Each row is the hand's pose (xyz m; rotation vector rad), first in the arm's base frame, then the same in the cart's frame.
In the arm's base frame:
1: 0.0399 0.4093 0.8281 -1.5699 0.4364 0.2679
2: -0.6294 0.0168 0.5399 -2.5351 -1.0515 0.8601
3: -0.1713 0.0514 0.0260 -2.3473 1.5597 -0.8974
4: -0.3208 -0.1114 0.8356 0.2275 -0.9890 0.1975
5: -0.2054 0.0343 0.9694 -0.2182 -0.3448 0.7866
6: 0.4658 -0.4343 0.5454 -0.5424 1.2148 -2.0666
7: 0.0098 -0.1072 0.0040 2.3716 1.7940 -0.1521
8: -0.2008 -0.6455 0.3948 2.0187 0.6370 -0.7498
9: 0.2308 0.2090 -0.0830 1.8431 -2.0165 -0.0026
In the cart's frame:
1: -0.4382 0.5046 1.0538 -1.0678 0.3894 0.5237
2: -1.1321 0.2256 0.6991 -1.9821 -1.1525 0.6863
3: -0.7695 0.5562 0.2149 -2.1191 1.5132 -0.2518
4: -0.7733 0.0072 0.8497 0.7412 -0.8605 -0.0067
5: -0.6422 0.0825 1.0217 0.3387 -0.3960 0.7629
6: -0.0362 -0.0427 0.3384 -0.5008 1.7116 -1.5796
7: -0.5891 0.4499 0.0941 -2.1573 -1.7900 -0.1269
8: -0.7106 -0.2303 0.1912 2.3904 1.0826 -0.7564
9: -0.3977 0.7919 0.1469 2.1362 -1.9513 -0.6783

